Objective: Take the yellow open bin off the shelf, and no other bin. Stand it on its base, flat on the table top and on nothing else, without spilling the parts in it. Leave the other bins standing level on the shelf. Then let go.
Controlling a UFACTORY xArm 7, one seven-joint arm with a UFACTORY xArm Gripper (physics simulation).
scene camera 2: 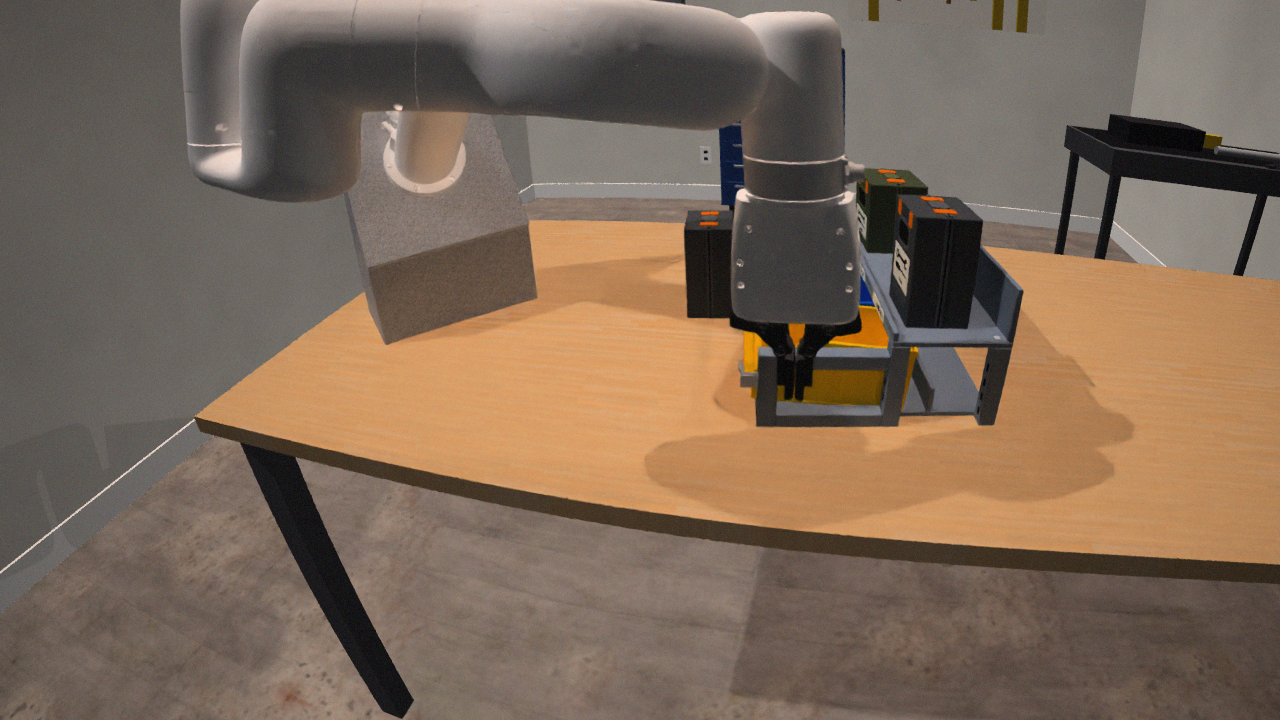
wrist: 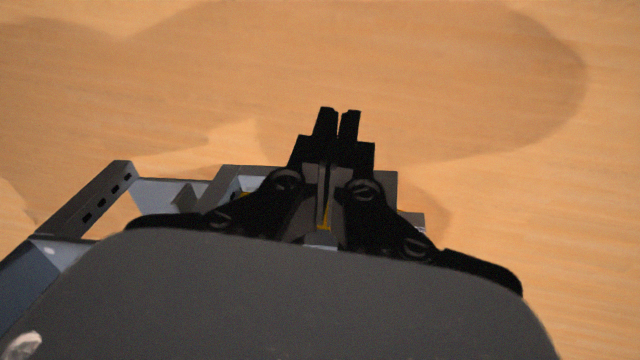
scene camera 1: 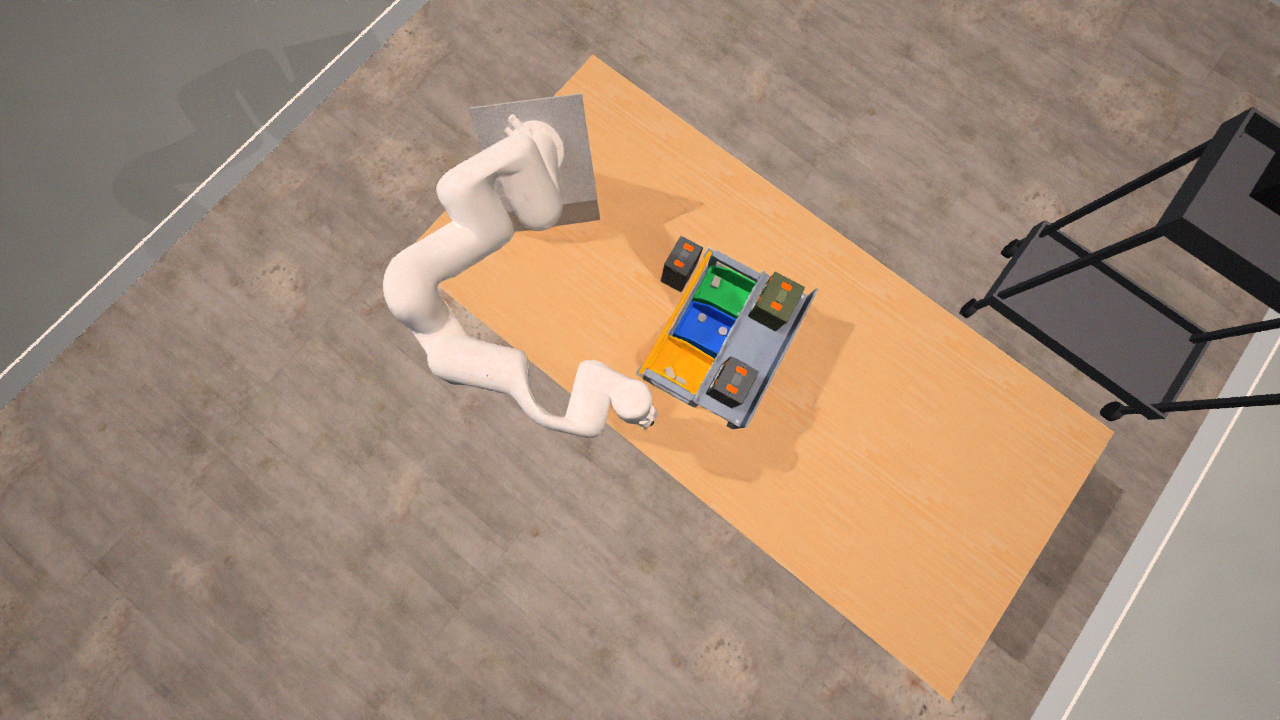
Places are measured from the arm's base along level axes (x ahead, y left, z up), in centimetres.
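Pixels of known places: gripper, fingertip midpoint: (scene camera 2: 794,392) (wrist: 338,138); arm's base, link origin: (scene camera 2: 424,159).
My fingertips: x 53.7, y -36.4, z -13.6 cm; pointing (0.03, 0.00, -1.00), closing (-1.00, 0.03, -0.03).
For each thing: its top centre in the pictures, then the offset to it from my fingertips.
- yellow open bin, top centre: (scene camera 2: 832,319) (scene camera 1: 687,365) dx +3.9, dy +17.1, dz -1.1 cm
- blue bin, top centre: (scene camera 1: 713,329) dx +4.1, dy +28.9, dz -2.1 cm
- green bin, top centre: (scene camera 1: 733,291) dx +2.9, dy +40.0, dz -2.1 cm
- dark green case, top centre: (scene camera 2: 891,175) (scene camera 1: 781,296) dx +12.8, dy +41.1, dz +9.7 cm
- yellow bar, top centre: (scene camera 1: 676,310) dx -6.4, dy +27.9, dz -3.7 cm
The yellow open bin (scene camera 1: 682,360) (scene camera 2: 841,386) stands in the near end of the grey shelf (scene camera 1: 759,347) (scene camera 2: 827,418) (wrist: 87,199), with small pale parts in it. The blue bin (scene camera 1: 699,331) and the green bin (scene camera 1: 726,288) stand in a row beyond it, also with small parts. In scene camera 2 my arm mostly hides them. My gripper (scene camera 1: 648,419) (scene camera 2: 793,394) (wrist: 338,138) is shut and empty, pointing down at the shelf's near end. Its fingertips overlap the end frame in scene camera 2; whether they touch it I cannot tell.
A black case (scene camera 1: 733,380) (scene camera 2: 935,259) and a dark green case (scene camera 1: 778,300) (scene camera 2: 886,210) stand on the shelf's upper deck. Another black case (scene camera 1: 682,262) (scene camera 2: 707,268) stands on the table beside the shelf. A yellow bar (scene camera 1: 687,293) runs along the shelf's front.
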